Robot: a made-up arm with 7 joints.
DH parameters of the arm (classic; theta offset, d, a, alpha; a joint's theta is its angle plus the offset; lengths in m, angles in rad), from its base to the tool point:
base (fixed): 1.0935 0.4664 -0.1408 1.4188
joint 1: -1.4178 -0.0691 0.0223 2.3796
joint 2: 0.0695 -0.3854 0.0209 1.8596
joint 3: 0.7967 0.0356 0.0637 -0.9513
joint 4: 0 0.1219 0.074 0.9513
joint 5: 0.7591 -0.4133 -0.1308 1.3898
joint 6: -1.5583 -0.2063 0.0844 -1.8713
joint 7: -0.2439 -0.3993 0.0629 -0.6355
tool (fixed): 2.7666 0.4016 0 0
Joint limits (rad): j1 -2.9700..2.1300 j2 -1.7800..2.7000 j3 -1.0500..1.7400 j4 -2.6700..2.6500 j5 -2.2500..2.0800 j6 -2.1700..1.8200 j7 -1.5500..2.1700
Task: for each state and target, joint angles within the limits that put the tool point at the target. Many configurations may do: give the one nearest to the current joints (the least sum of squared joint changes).
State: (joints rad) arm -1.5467 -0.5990 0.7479 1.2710 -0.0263 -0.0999 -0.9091
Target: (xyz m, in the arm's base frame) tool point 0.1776 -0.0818 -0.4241
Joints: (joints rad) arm -1.1123 -0.9801 1.0918 1.6716 0.0047 -0.3572 -0.8370
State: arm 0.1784 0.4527 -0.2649 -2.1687 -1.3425 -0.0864 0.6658
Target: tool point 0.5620 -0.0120 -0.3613
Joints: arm -0.2143 0.6136 -0.5539 -2.2360 -1.4890 0.0634 0.3477
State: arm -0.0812 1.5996 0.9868 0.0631 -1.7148 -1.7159 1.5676
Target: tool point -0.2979 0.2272 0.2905
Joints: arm -0.2590 1.8000 1.0186 -0.2441 -1.7322 -1.6989 1.2088
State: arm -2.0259 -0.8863 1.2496 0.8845 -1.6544 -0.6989 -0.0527
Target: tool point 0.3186 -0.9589 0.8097
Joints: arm -2.5212 -1.3102 1.4301 0.7317 -1.8808 -0.3961 -0.1869
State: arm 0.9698 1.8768 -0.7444 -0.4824 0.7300 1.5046 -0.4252
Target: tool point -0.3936 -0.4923 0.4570
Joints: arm 1.3402 1.9688 -0.6843 -0.5299 0.5613 1.2863 -0.3569
